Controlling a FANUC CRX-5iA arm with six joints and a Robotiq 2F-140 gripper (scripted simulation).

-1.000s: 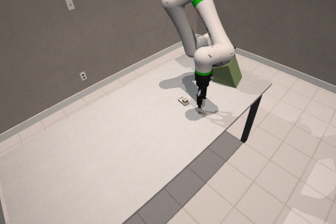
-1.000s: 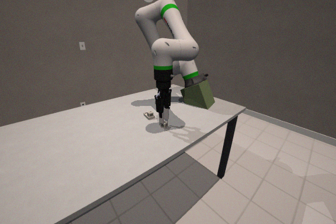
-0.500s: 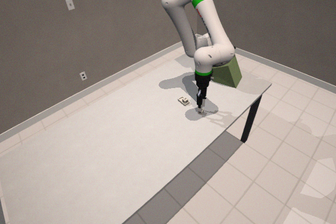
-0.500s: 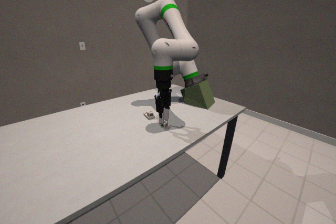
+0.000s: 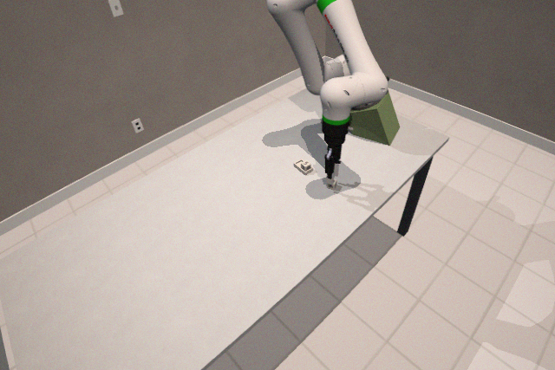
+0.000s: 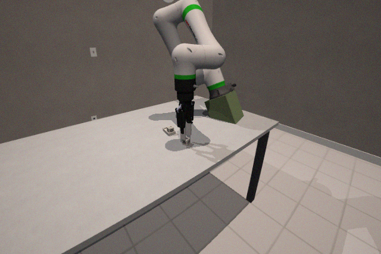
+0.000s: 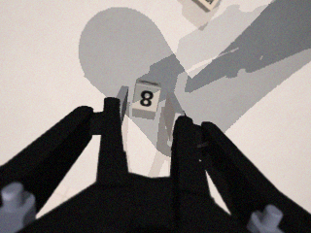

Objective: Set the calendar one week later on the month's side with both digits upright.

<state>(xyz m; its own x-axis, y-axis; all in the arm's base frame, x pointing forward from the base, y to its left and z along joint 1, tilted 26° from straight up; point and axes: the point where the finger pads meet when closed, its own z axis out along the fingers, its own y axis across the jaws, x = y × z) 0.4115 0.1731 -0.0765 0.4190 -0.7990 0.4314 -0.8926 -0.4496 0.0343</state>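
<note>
Right now my hand is 6 cm above the white calendar cube.
</note>
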